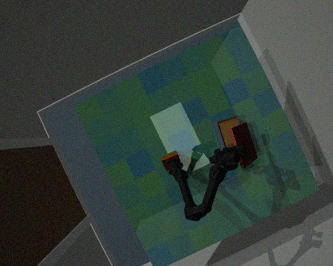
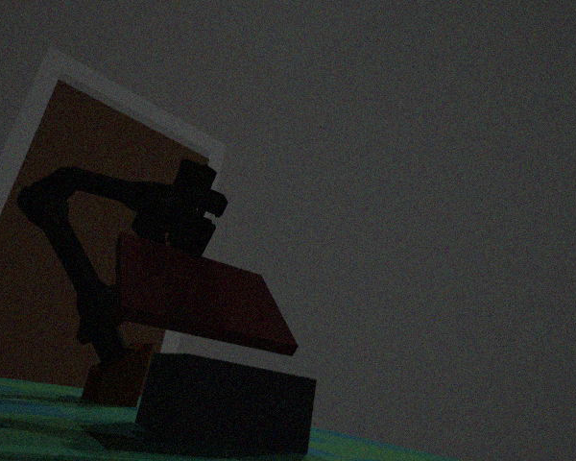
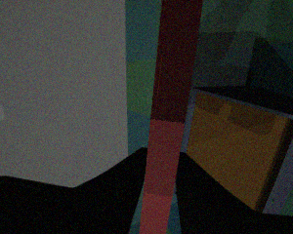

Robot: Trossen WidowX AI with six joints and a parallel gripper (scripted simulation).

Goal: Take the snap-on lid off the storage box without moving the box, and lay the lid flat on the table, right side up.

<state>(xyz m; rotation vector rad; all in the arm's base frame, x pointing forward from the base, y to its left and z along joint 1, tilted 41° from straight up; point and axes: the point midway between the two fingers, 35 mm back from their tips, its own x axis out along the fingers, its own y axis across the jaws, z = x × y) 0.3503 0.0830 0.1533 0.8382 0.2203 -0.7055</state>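
Right now my gripper tip is 70 mm short of the red lid and 50 mm above it. From my gripper tip the other things lie so: grey storage box: 40 mm ahead, 80 mm to the left, 190 mm below.
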